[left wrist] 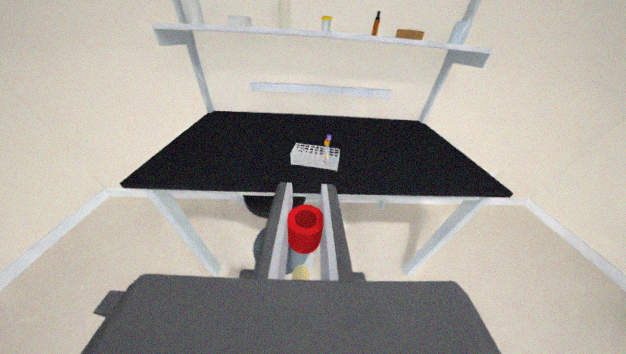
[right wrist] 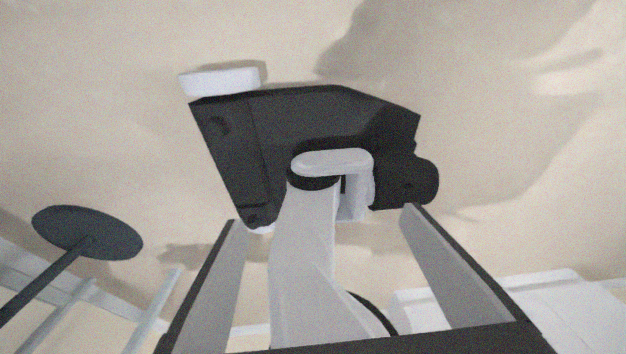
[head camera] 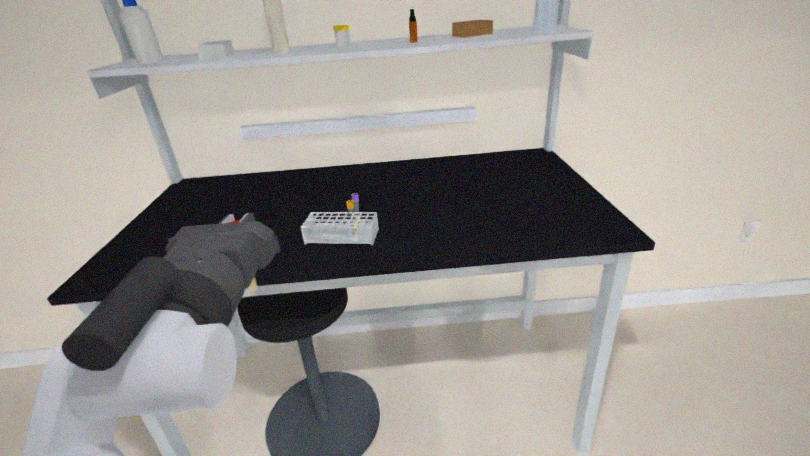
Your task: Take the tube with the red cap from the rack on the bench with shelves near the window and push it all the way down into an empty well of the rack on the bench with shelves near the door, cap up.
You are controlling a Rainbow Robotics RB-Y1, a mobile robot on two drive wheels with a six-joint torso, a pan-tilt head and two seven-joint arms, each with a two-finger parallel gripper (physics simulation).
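Frame: origin at the robot's base, x ahead, y right, z down, level; centimetres.
Where they show: left gripper, fingertip midpoint: (left wrist: 306, 193) (head camera: 241, 219); right gripper, fingertip midpoint: (right wrist: 324, 220).
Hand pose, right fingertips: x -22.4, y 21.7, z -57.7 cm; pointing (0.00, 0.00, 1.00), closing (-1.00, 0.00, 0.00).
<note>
After its pixels a point has its place.
The red-capped tube (head camera: 234, 222) {x 35.7, y -23.3, z -127.4 cm} (left wrist: 305, 229) {x 34.7, y -23.2, z -127.4 cm} is between the fingers of my left gripper (head camera: 238, 218) {x 37.9, y -23.3, z -126.6 cm} (left wrist: 306, 193) {x 37.9, y -23.3, z -126.6 cm}, cap up in the left wrist view; its pale yellow lower end shows below the fingers. My left gripper is shut on it, and the tube is in front of the bench's near edge in the left wrist view. A clear rack (head camera: 331, 235) {x 88.4, y -23.2, z -94.5 cm} (left wrist: 305, 161) {x 88.5, y -25.2, z -94.2 cm} stands on the black bench top (head camera: 481, 203) {x 107.7, y 21.8, z -91.5 cm} (left wrist: 400, 160) {x 98.2, y 19.7, z -91.5 cm}. An orange-capped tube (head camera: 350, 204) {x 89.7, y -16.9, z -102.9 cm} (left wrist: 326, 142) {x 89.7, y -17.4, z -102.9 cm} and a purple-capped tube (head camera: 355, 197) {x 94.2, y -15.9, z -102.8 cm} (left wrist: 328, 137) {x 94.2, y -16.4, z -102.8 cm} show at the rack. My right gripper (right wrist: 324, 220) {x -22.4, y 21.7, z -57.7 cm} is open and empty, low beside the robot's base.
A stool with a black seat (head camera: 294, 317) {x 88.4, y -39.1, z -66.1 cm} and a round grey foot (head camera: 323, 419) {x 98.4, y -41.7, z -4.2 cm} (right wrist: 85, 232) {x 98.9, y -37.1, z -3.1 cm} stands at the bench's front edge. A shelf (head camera: 317, 52) {x 126.5, y -26.0, z -137.2 cm} (left wrist: 300, 33) {x 120.6, y -30.4, z -135.9 cm} with bottles and boxes hangs above the bench. A bench leg (head camera: 603, 351) {x 81.7, y 55.3, z -50.9 cm} stands at the front right.
</note>
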